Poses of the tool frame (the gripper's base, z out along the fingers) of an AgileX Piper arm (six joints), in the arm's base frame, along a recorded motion.
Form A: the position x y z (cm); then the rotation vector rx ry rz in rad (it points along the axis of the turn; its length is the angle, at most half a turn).
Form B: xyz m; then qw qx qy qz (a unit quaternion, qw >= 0). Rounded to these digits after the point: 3 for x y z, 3 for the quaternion.
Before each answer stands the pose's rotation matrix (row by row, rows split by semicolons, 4 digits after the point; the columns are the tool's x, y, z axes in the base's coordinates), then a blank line. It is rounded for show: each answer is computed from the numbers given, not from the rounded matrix.
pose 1, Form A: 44.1 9.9 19.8 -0.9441 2.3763 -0.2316
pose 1, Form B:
-0.5909 -0.5771 0.5637; -0.6751 0.7363 0.0461; -0.4417 -0.3533 -0.8247

0.441 0.099 0.198 0.283 -0.353 0.888 -0.087
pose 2, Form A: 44.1 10.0 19.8 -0.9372 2.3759 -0.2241
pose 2, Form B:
-0.5922 -0.5748 0.5648; -0.6702 0.7404 0.0508; -0.4474 -0.3485 -0.8237

0.441 0.100 0.198 0.285 -0.350 0.888 -0.084
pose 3, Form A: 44.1 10.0 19.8 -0.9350 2.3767 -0.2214
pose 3, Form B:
-0.5931 -0.5742 0.5644; -0.6685 0.7419 0.0521; -0.4487 -0.3464 -0.8238

0.441 0.100 0.198 0.285 -0.350 0.889 -0.083
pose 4, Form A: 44.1 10.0 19.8 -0.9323 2.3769 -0.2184
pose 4, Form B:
-0.5938 -0.5733 0.5646; -0.6666 0.7435 0.0539; -0.4506 -0.3443 -0.8236

0.441 0.100 0.198 0.286 -0.349 0.889 -0.082
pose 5, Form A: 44.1 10.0 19.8 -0.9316 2.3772 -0.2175
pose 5, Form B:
-0.5942 -0.5731 0.5644; -0.6660 0.7440 0.0543; -0.4510 -0.3436 -0.8237

0.441 0.100 0.198 0.286 -0.348 0.889 -0.081
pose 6, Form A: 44.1 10.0 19.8 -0.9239 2.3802 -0.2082
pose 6, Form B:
-0.5976 -0.5709 0.5629; -0.6600 0.7490 0.0589; -0.4553 -0.3363 -0.8244

0.441 0.100 0.198 0.286 -0.346 0.890 -0.078
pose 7, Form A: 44.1 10.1 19.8 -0.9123 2.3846 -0.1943
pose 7, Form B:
-0.6028 -0.5675 0.5608; -0.6508 0.7564 0.0658; -0.4616 -0.3253 -0.8253

0.441 0.101 0.198 0.286 -0.341 0.892 -0.073
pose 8, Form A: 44.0 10.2 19.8 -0.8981 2.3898 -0.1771
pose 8, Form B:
-0.6091 -0.5633 0.5583; -0.6395 0.7652 0.0745; -0.4691 -0.3116 -0.8263

0.440 0.102 0.198 0.287 -0.336 0.895 -0.066
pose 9, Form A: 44.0 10.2 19.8 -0.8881 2.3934 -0.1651
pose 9, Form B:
-0.6135 -0.5603 0.5565; -0.6314 0.7713 0.0805; -0.4743 -0.3020 -0.8270

0.440 0.102 0.198 0.288 -0.332 0.896 -0.062
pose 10, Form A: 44.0 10.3 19.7 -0.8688 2.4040 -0.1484
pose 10, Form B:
-0.6245 -0.5530 0.5515; -0.6167 0.7825 0.0864; -0.4793 -0.2862 -0.8297

0.440 0.103 0.197 0.286 -0.325 0.900 -0.056
